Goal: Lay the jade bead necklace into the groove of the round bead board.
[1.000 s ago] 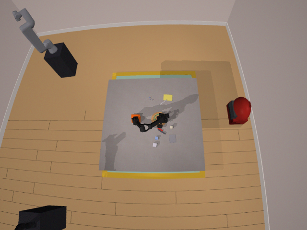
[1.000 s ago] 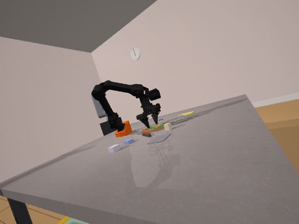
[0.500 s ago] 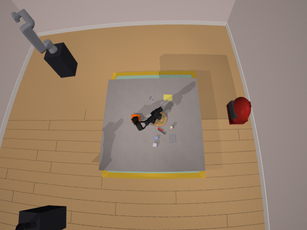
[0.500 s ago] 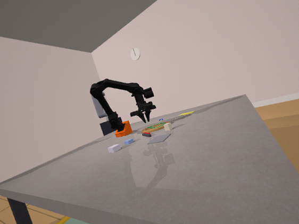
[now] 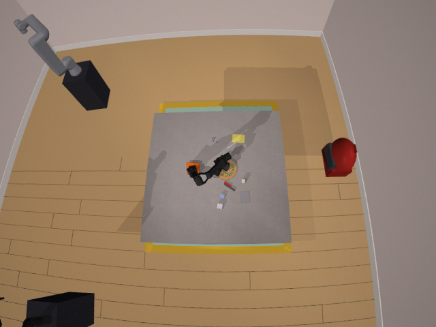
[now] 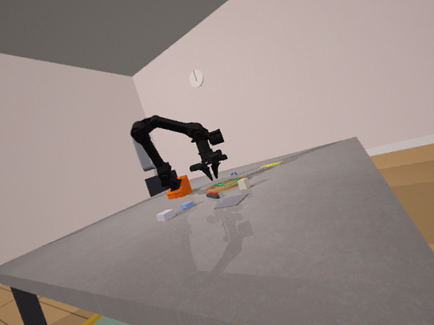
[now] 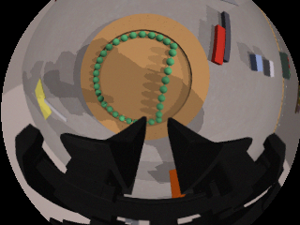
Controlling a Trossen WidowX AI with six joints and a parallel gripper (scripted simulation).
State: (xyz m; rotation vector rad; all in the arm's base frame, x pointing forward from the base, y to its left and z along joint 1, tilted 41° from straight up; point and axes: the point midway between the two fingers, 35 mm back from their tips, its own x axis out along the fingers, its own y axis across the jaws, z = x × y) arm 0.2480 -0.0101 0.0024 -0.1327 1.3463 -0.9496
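Right now my gripper tip is 5 cm short of the round wooden bead board and 3 cm above it. Also, from my gripper tip: beige cube: 19 cm ahead, 13 cm to the right, 2 cm below; red-handled tool: 15 cm to the right, 6 cm ahead, 4 cm below; blue block: 25 cm to the right, 3 cm below.
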